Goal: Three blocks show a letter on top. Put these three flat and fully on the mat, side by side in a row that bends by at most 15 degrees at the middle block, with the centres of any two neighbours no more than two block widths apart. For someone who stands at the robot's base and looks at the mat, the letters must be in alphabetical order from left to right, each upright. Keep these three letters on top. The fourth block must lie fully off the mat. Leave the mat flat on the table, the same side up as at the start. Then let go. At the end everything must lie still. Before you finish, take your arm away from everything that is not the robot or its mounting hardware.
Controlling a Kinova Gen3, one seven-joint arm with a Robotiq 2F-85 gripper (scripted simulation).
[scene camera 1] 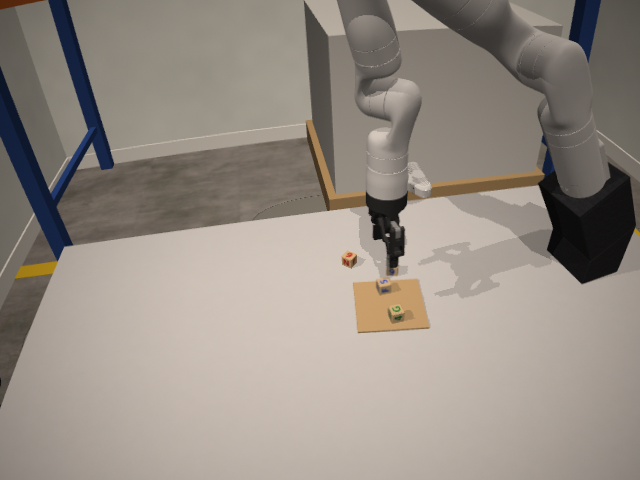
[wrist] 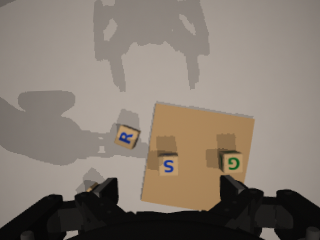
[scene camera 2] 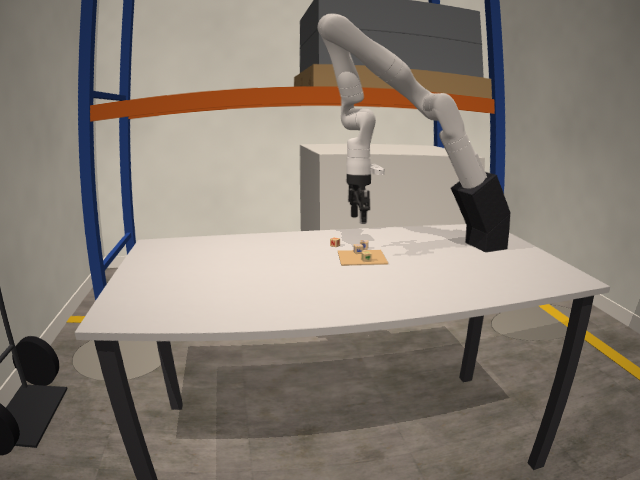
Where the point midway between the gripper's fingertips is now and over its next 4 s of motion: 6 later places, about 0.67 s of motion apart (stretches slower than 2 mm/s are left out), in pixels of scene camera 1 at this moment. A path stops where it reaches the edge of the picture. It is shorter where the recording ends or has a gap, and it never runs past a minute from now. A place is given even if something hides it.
My gripper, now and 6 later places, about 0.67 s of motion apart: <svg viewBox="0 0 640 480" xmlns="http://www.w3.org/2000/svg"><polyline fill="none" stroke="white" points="384,252 382,247 382,232 398,208 432,197 451,212 438,235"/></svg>
